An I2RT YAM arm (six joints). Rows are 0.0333 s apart.
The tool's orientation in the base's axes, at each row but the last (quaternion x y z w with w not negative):
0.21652 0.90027 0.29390 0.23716
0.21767 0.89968 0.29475 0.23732
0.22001 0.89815 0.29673 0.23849
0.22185 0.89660 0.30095 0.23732
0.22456 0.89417 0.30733 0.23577
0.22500 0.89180 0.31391 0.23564
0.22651 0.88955 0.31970 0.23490
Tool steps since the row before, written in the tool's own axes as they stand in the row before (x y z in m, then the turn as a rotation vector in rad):
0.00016 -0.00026 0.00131 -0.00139 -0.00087 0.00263
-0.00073 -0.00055 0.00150 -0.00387 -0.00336 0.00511
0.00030 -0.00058 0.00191 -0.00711 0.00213 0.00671
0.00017 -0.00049 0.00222 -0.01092 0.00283 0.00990
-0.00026 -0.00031 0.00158 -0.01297 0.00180 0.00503
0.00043 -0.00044 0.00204 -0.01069 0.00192 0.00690
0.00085 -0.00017 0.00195 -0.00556 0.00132 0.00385
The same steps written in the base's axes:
0.00053 0.00045 -0.00115 0.00234 -0.00025 -0.00201
0.00127 -0.00015 -0.00120 0.00506 -0.00233 -0.00462
0.00068 0.00056 -0.00182 0.00990 0.00060 -0.00129
0.00098 0.00070 -0.00193 0.01487 0.00043 -0.00198
0.00101 0.00034 -0.00124 0.01350 -0.00358 0.00134
0.00070 0.00085 -0.00182 0.01278 -0.00139 -0.00051
0.00039 0.00125 -0.00168 0.00688 -0.00038 -0.00023

